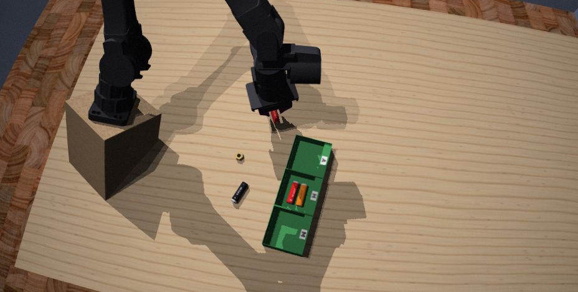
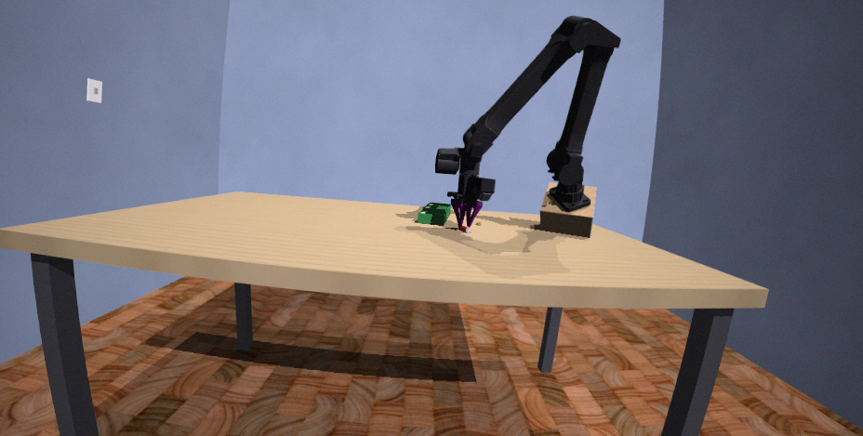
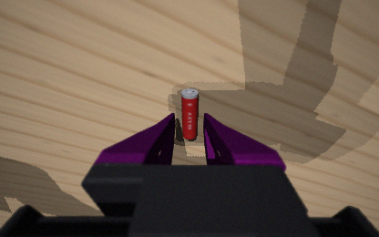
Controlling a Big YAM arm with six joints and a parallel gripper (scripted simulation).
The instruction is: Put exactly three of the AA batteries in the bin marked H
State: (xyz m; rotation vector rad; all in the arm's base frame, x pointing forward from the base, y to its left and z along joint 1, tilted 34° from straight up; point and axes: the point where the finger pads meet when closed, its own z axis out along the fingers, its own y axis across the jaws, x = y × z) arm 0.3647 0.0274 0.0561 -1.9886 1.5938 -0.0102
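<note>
Right now the green bin is 60 mm ahead of my hand and 190 mm to the right of it. The rest, counted from my hand: black AA battery: 60 mm behind, 190 mm to the right, 10 mm below; orange AA battery: 70 mm ahead, 200 mm to the right, 10 mm below; yellow nut: 70 mm behind, 110 mm to the right, 20 mm below.
</note>
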